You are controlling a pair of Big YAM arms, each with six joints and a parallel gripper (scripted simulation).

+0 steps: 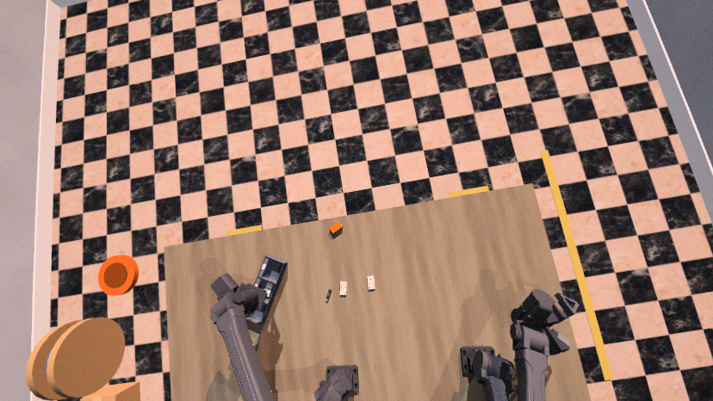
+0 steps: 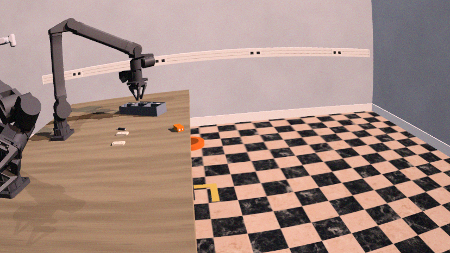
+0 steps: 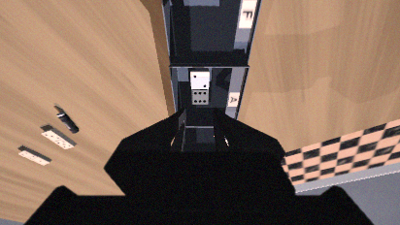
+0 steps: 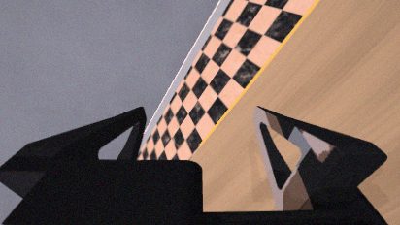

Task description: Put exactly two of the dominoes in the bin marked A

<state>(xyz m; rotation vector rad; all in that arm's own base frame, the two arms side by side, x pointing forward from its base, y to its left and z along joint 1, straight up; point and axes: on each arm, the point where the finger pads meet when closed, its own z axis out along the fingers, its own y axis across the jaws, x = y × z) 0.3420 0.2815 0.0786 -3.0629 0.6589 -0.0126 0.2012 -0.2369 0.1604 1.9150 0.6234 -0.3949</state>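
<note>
My left hand is 60 mm above the bin row, 10 mm to the right of it and 10 mm short of it.
</note>
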